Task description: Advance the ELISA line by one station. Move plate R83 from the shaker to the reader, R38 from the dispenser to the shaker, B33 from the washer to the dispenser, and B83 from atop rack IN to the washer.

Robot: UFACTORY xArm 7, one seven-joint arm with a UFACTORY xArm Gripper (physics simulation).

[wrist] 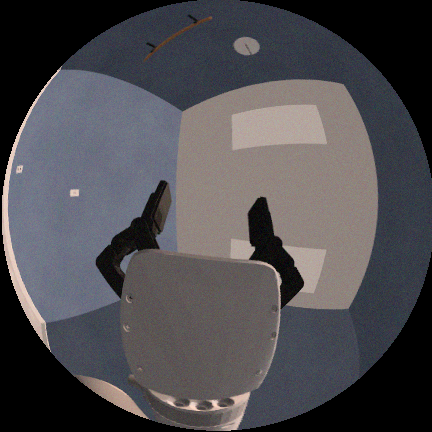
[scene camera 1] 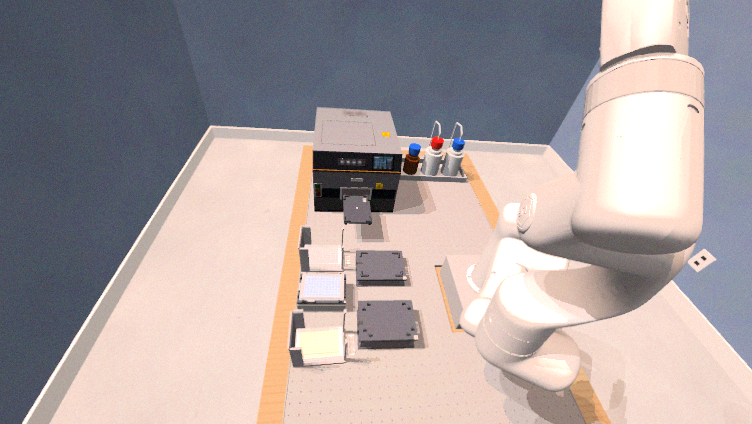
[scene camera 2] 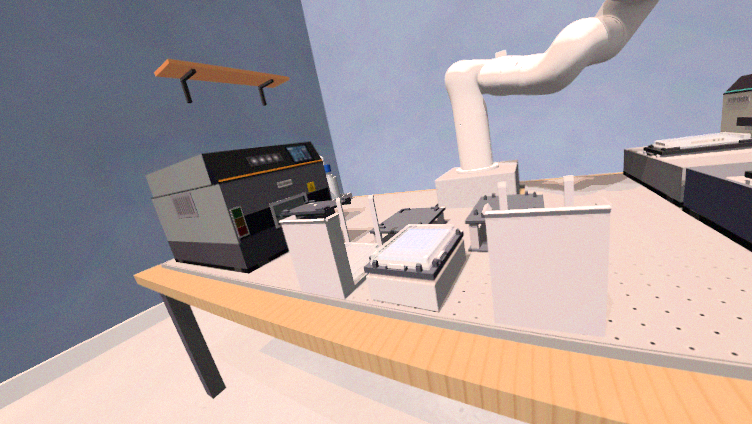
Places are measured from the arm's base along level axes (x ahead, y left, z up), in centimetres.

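Pixels of known places: gripper, fingertip midpoint: [wrist: 212, 196]; arm's base at its link origin: [scene camera 2: 477, 169].
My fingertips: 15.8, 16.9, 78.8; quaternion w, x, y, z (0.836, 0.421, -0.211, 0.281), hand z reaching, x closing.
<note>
For each thing: its top centre in the pictures, then the offset to it from my fingertips, as dx, dy, dz. "spot": a spot on its surface instead.
- pale bluish plate at its top centre: [scene camera 2: 415, 238] [scene camera 1: 322, 285] +34.5, -7.5, -80.7
- low nest at a spot on its surface: [scene camera 2: 402, 292] spot: +41.5, -5.9, -85.2
- rack at a spot on its surface: [scene camera 2: 311, 258] spot: +44.7, -20.1, -81.1
- cream-topped plate at its top centre: [scene camera 1: 319, 342] +31.8, +7.9, -84.0
- grey device at a spot on its surface: [scene camera 2: 652, 171] spot: -17.9, +22.5, -83.0
- boxy instrument at its top centre: [scene camera 2: 231, 157] [scene camera 1: 356, 129] +35.0, -67.2, -60.5
- dark blue device at a spot on its surface: [scene camera 2: 721, 205] spot: +7.7, +27.3, -83.5
My gripper [wrist: 212, 196] is open and empty in the wrist view, with walls and ceiling behind its fingers; it does not show in the scene views. Plate labels are not readable. A pale bluish plate [scene camera 1: 322, 288] [scene camera 2: 416, 245] lies flat on a low nest [scene camera 2: 402, 292] between two racks. One rack [scene camera 1: 305, 247] [scene camera 2: 311, 258] holds a white plate [scene camera 1: 325, 257]; the other rack [scene camera 1: 296, 338] [scene camera 2: 547, 268] holds a cream-topped plate [scene camera 1: 319, 344]. A white plate [scene camera 2: 697, 140] lies on a grey device [scene camera 2: 652, 171] at the right. A boxy instrument [scene camera 1: 355, 129] [scene camera 2: 263, 184] has its dark tray [scene camera 1: 357, 209] [scene camera 2: 313, 208] out, without a plate.
Two dark platforms [scene camera 1: 380, 265] [scene camera 1: 387, 321] stand beside the racks. Capped bottles [scene camera 1: 432, 160] stand in a tray beside the instrument. A dark blue device [scene camera 2: 721, 205] is at the right edge. The arm base [scene camera 2: 476, 186] stands behind the platforms. A wall shelf [scene camera 2: 226, 73] is above the instrument.
</note>
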